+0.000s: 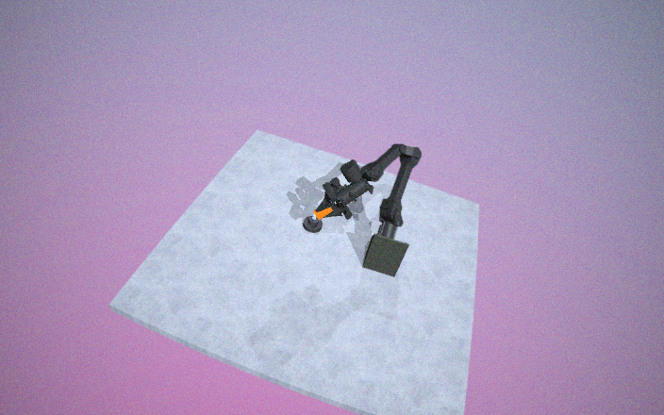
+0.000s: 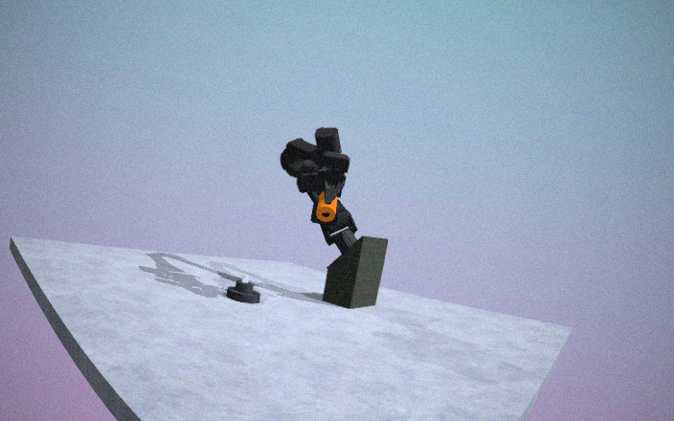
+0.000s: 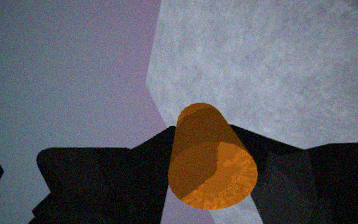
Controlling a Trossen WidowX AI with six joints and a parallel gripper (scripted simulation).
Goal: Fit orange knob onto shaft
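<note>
The orange knob is 2 cm to the right of my gripper tip, 2 cm behind it and 2 cm above it. Round my gripper tip: round pedestal (21 cm below, 18 cm to the right, 3 cm ahead).
</note>
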